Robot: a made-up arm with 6 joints. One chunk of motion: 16 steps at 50 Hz.
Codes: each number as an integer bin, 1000 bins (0 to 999) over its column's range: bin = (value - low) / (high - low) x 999, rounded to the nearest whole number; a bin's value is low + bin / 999 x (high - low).
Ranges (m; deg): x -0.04..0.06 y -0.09..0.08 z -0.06..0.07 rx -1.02..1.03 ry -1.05..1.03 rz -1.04..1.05
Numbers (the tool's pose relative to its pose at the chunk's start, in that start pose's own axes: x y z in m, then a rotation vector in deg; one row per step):
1: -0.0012 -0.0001 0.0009 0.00 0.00 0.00
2: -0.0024 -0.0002 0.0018 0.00 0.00 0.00
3: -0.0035 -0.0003 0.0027 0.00 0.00 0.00
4: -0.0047 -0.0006 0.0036 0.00 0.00 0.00
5: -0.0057 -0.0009 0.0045 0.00 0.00 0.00
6: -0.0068 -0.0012 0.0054 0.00 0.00 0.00
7: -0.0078 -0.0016 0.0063 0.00 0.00 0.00
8: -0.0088 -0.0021 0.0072 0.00 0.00 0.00
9: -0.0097 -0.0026 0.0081 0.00 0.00 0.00
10: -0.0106 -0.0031 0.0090 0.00 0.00 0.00
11: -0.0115 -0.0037 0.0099 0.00 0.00 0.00
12: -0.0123 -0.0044 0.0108 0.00 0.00 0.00
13: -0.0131 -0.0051 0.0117 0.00 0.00 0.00
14: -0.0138 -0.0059 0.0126 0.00 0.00 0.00
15: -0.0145 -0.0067 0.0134 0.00 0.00 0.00
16: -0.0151 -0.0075 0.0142 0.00 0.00 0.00
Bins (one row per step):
1: 388 528 468 497 504 497
2: 376 528 475 497 504 497
3: 365 527 482 497 504 497
4: 353 525 489 497 504 497
5: 343 524 496 497 504 497
6: 332 522 503 497 504 497
7: 322 519 509 497 504 497
8: 312 517 516 497 504 497
9: 303 514 523 497 504 497
10: 294 511 530 497 504 497
11: 285 507 537 497 504 497
12: 277 503 544 497 504 497
13: 269 499 551 497 504 497
14: 262 494 558 497 504 497
15: 255 490 564 497 504 497
16: 249 485 570 497 504 497

